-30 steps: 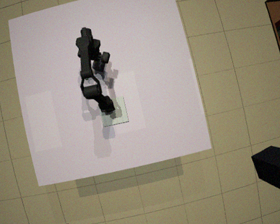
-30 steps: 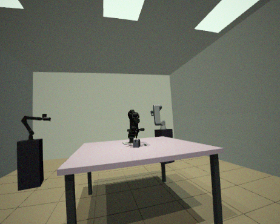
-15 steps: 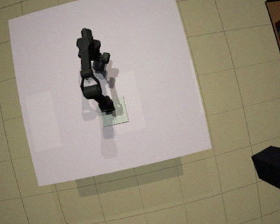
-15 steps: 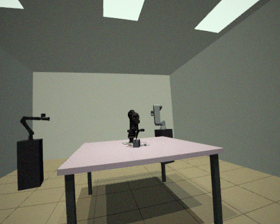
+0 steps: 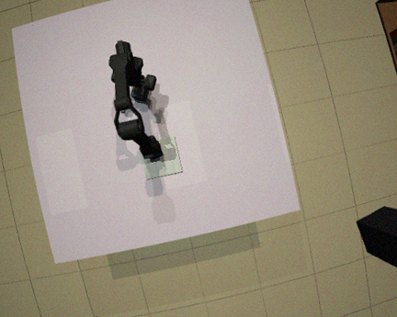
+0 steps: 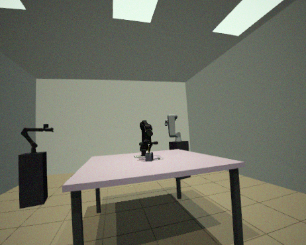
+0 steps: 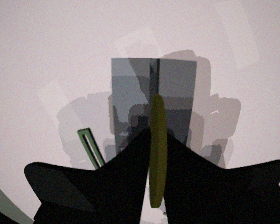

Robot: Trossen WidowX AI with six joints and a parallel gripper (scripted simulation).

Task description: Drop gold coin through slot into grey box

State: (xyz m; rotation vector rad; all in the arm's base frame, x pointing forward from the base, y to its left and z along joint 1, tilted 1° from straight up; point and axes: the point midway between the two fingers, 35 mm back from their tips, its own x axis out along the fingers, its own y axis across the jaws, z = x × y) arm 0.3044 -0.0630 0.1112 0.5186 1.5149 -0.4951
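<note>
My gripper tip is now 2 cm above the gold coin.
</note>
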